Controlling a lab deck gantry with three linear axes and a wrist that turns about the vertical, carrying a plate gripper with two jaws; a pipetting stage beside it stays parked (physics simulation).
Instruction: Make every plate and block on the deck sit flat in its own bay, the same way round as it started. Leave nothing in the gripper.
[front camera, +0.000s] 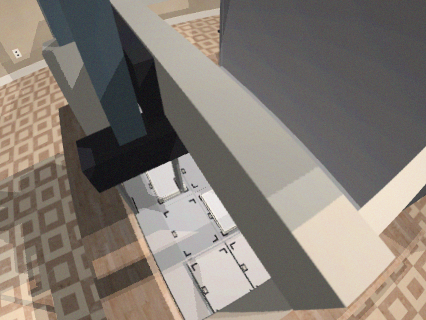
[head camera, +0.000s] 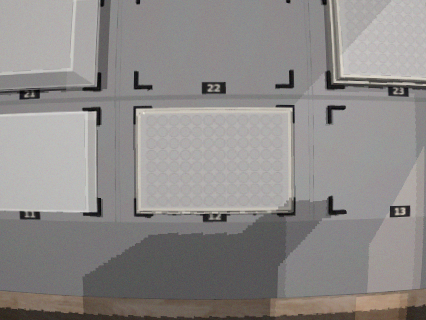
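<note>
You'd find my gripper (front camera: 156, 196) here, there's a bay 22 (head camera: 174, 53), and I can see a bay 24 (front camera: 256, 274) as well.
</note>
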